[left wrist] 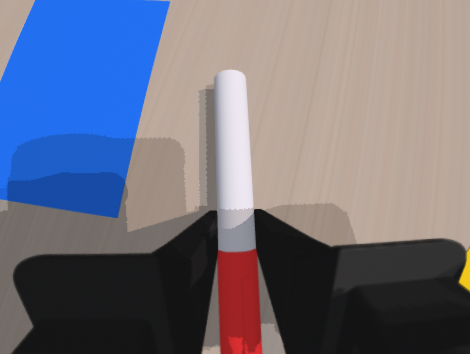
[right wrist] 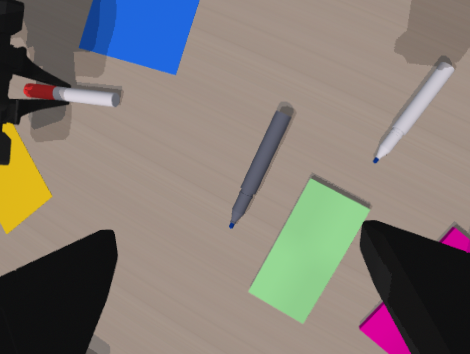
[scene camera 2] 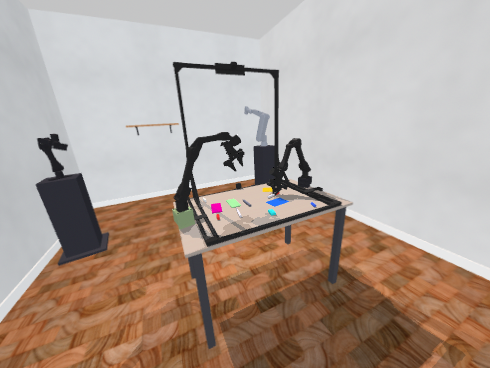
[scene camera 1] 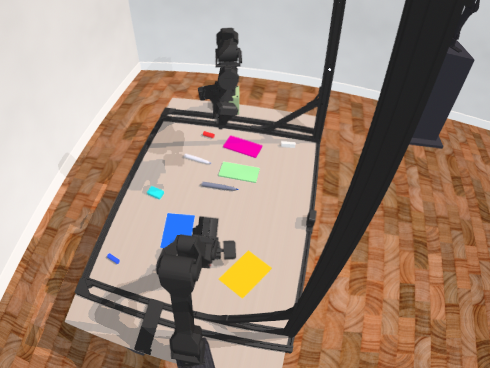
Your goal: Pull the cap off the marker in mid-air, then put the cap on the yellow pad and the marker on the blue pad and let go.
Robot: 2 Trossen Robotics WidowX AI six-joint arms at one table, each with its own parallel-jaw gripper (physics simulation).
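Frame: origin at the left arm's base, x ahead, y left, z up, level; millimetres.
Where they show: left gripper, fingertip midpoint: (left wrist: pixel 235 218) (right wrist: pixel 69 94) (scene camera 2: pixel 274 195); right gripper, fingertip midpoint: (right wrist: pixel 239 239) (scene camera 2: pixel 239 168) (scene camera 1: pixel 217 124); left arm's base at its link origin: (scene camera 2: pixel 305 176) (scene camera 1: pixel 192 355); right arm's base at its link origin: (scene camera 2: pixel 182 209).
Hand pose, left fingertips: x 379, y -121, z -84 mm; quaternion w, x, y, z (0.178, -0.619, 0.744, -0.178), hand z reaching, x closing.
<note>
Each offset is from my left fingertips to the top centre of the thing.
The white marker @(15 mm up, 7 mm ahead, 1 mm right) (left wrist: pixel 232 140) (right wrist: pixel 92 96) lies level at the table, with its red cap @(17 mm up, 39 mm back, 6 mm left) (left wrist: pixel 239 300) (right wrist: pixel 39 91) on. My left gripper (left wrist: pixel 235 218) (right wrist: pixel 69 94) is shut on the marker's body, just beside the cap; scene camera 1 hides this behind the arm. My right gripper (right wrist: pixel 239 239) (scene camera 2: pixel 238 167) is open and empty, high above the table. The blue pad @(3 mm down, 100 mm ahead, 88 mm left) (scene camera 1: pixel 177 227) (left wrist: pixel 90 75) (right wrist: pixel 145 30) lies to the left of the marker in the left wrist view. The yellow pad @(3 mm down, 118 mm back, 104 mm right) (scene camera 1: pixel 245 274) (right wrist: pixel 20 190) lies on the marker's other side.
A grey marker @(15 mm up, 253 mm ahead, 104 mm right) (scene camera 1: pixel 220 186) (right wrist: pixel 265 155), another white marker @(13 mm up, 416 mm ahead, 44 mm right) (scene camera 1: pixel 197 159) (right wrist: pixel 417 105), a green block @(4 mm up, 309 mm ahead, 193 mm right) (scene camera 1: pixel 239 172), a magenta block @(4 mm up, 444 mm ahead, 243 mm right) (scene camera 1: pixel 242 146) and a cyan block @(11 mm up, 290 mm ahead, 150 mm left) (scene camera 1: pixel 155 192) lie on the table. A small blue piece @(17 mm up, 30 mm ahead, 346 mm left) (scene camera 1: pixel 113 258) lies near the frame's edge.
</note>
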